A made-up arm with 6 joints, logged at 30 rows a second.
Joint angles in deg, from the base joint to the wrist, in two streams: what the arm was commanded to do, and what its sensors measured. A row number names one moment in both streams.
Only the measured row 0 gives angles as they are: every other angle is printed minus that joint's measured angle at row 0.
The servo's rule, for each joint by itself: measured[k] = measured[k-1] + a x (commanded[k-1-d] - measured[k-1]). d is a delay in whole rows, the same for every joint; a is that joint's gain. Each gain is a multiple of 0.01, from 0.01 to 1. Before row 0 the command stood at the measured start. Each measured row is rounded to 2 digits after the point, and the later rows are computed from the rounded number. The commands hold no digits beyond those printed.
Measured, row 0: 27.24 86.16 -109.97 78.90 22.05 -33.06
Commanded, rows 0 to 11: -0.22 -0.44 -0.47 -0.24 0.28 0.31; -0.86 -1.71 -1.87 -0.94 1.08 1.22; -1.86 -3.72 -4.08 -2.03 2.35 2.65; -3.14 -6.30 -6.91 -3.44 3.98 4.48; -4.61 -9.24 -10.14 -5.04 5.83 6.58; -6.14 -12.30 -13.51 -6.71 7.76 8.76; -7.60 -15.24 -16.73 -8.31 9.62 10.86; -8.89 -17.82 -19.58 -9.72 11.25 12.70; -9.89 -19.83 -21.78 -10.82 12.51 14.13; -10.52 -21.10 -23.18 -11.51 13.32 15.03; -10.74 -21.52 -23.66 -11.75 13.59 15.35; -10.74 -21.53 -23.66 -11.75 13.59 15.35
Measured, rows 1 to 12: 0.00 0.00 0.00 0.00 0.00 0.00; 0.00 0.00 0.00 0.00 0.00 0.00; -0.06 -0.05 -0.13 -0.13 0.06 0.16; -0.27 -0.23 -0.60 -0.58 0.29 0.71; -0.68 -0.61 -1.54 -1.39 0.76 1.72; -1.32 -1.24 -2.99 -2.54 1.50 3.16; -2.18 -2.12 -4.92 -3.94 2.50 4.94; -3.21 -3.24 -7.24 -5.49 3.71 6.93; -4.35 -4.56 -9.80 -7.07 5.07 8.97; -5.53 -6.02 -12.44 -8.55 6.49 10.91; -6.66 -7.54 -14.96 -9.82 7.87 12.58; -7.66 -9.03 -17.18 -10.77 9.12 13.85
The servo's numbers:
d 2
a 0.26 0.11 0.27 0.56 0.23 0.52

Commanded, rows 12 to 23: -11.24 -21.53 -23.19 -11.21 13.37 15.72; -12.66 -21.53 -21.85 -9.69 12.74 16.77; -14.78 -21.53 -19.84 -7.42 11.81 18.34; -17.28 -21.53 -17.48 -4.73 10.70 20.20; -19.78 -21.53 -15.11 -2.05 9.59 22.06; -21.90 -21.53 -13.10 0.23 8.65 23.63; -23.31 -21.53 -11.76 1.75 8.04 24.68; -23.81 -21.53 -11.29 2.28 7.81 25.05; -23.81 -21.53 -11.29 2.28 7.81 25.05; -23.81 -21.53 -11.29 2.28 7.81 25.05; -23.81 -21.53 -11.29 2.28 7.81 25.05; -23.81 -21.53 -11.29 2.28 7.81 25.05
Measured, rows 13 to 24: -8.46 -10.40 -18.93 -11.32 10.15 14.63; -9.05 -11.62 -20.21 -11.56 10.94 15.00; -9.62 -12.71 -21.01 -11.36 11.50 15.37; -10.41 -13.68 -21.24 -10.42 11.79 16.10; -11.55 -14.54 -20.86 -8.74 11.79 17.26; -13.04 -15.31 -19.95 -6.49 11.54 18.79; -14.79 -15.99 -18.64 -4.00 11.09 20.49; -16.64 -16.60 -17.14 -1.63 10.53 22.12; -18.37 -17.14 -15.69 0.26 9.96 23.45; -19.78 -17.62 -14.50 1.39 9.47 24.28; -20.83 -18.05 -13.63 1.89 9.09 24.68; -21.60 -18.43 -13.00 2.11 8.80 24.87
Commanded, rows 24 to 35: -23.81 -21.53 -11.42 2.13 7.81 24.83; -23.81 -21.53 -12.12 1.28 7.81 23.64; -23.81 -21.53 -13.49 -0.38 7.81 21.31; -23.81 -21.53 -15.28 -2.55 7.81 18.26; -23.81 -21.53 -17.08 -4.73 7.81 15.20; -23.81 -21.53 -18.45 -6.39 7.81 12.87; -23.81 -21.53 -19.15 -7.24 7.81 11.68; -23.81 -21.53 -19.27 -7.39 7.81 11.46; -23.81 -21.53 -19.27 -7.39 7.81 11.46; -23.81 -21.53 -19.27 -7.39 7.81 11.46; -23.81 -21.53 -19.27 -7.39 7.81 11.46; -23.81 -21.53 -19.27 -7.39 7.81 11.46
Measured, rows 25 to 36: -22.17 -18.77 -12.54 2.21 8.57 24.96; -22.60 -19.07 -12.20 2.25 8.40 25.01; -22.91 -19.34 -11.99 2.18 8.26 24.92; -23.14 -19.58 -12.03 1.68 8.16 24.25; -23.31 -19.79 -12.42 0.53 8.08 22.72; -23.44 -19.98 -13.19 -1.19 8.02 20.40; -23.54 -20.15 -14.24 -3.17 7.97 17.70; -23.61 -20.30 -15.38 -4.97 7.93 15.19; -23.66 -20.44 -16.40 -6.24 7.90 13.36; -23.70 -20.56 -17.17 -6.88 7.88 12.37; -23.73 -20.67 -17.74 -7.17 7.86 11.90; -23.75 -20.76 -18.15 -7.29 7.85 11.67
